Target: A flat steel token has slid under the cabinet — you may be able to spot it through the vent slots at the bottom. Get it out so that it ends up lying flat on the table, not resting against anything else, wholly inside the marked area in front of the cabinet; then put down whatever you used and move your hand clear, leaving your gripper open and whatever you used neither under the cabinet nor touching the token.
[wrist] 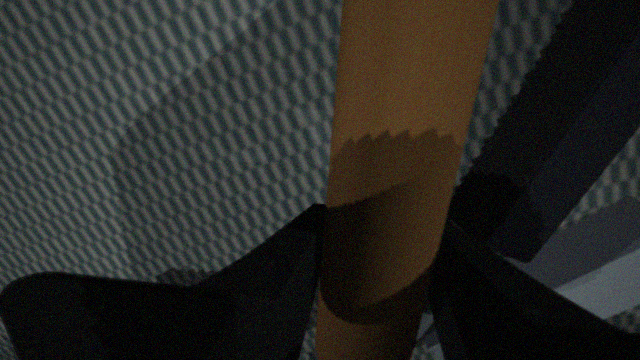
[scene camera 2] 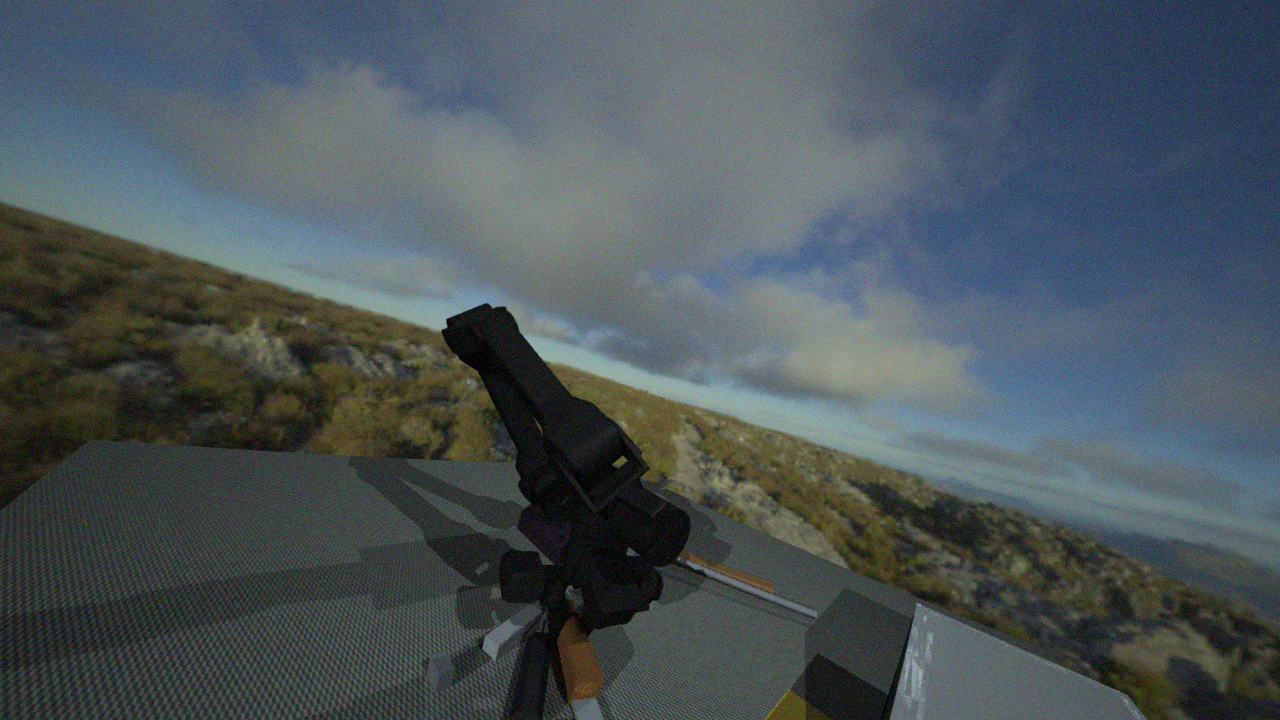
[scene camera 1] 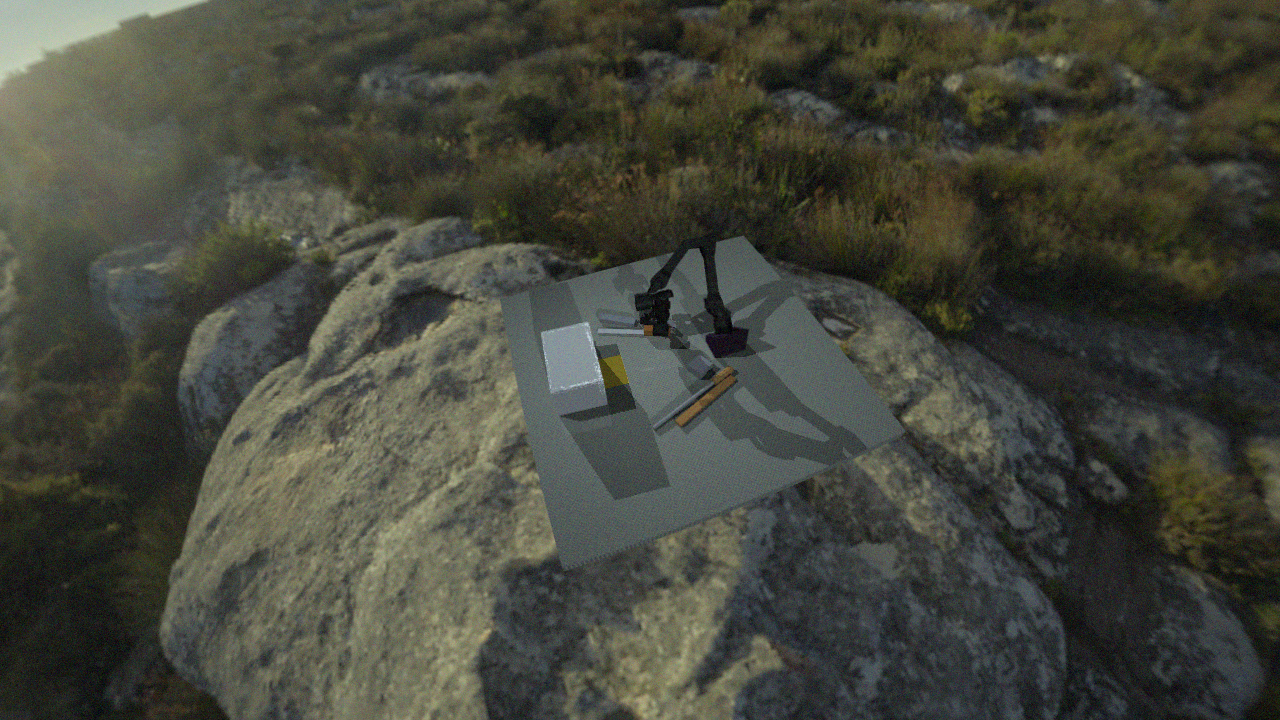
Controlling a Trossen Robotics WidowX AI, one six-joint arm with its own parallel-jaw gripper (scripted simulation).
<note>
My gripper carries a brown tool. Also in view: a wooden stick and a dark tool.
My gripper shows as well in the wrist view.
</note>
